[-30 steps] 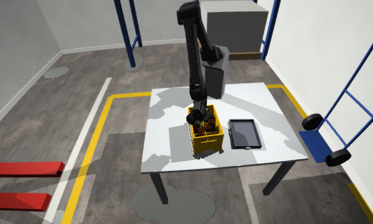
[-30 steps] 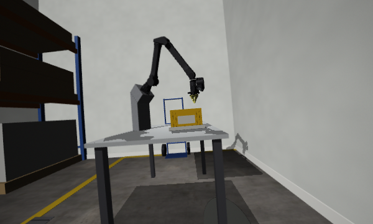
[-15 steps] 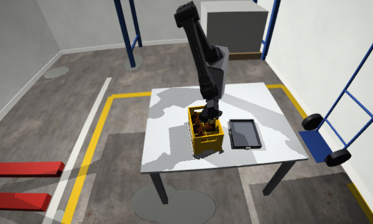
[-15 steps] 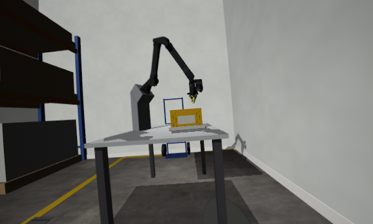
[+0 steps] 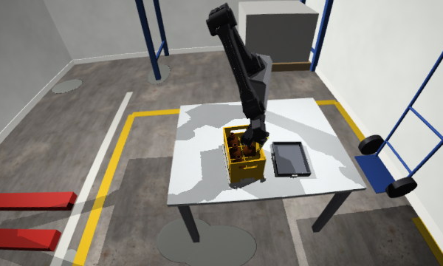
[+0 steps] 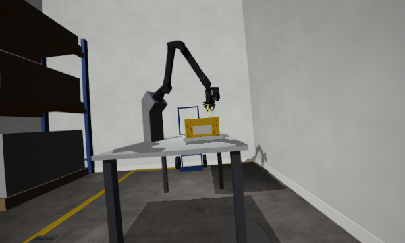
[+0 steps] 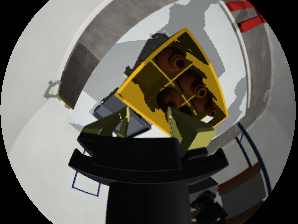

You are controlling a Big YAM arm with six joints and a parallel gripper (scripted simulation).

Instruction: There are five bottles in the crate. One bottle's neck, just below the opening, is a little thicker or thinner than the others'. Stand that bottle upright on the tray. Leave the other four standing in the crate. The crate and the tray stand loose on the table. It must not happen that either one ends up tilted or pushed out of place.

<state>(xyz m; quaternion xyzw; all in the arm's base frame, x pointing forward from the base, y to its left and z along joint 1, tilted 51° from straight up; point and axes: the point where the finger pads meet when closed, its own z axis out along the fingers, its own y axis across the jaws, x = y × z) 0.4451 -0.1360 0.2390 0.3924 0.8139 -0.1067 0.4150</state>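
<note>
Now: hand 150 mm above the crate, 100 mm past it and 10 mm to the left of it. Round my hand: dark tray (260 mm to the left, 220 mm below, 30 mm ahead); then brown bottle (170 mm behind, 150 mm below, 60 mm to the left).
</note>
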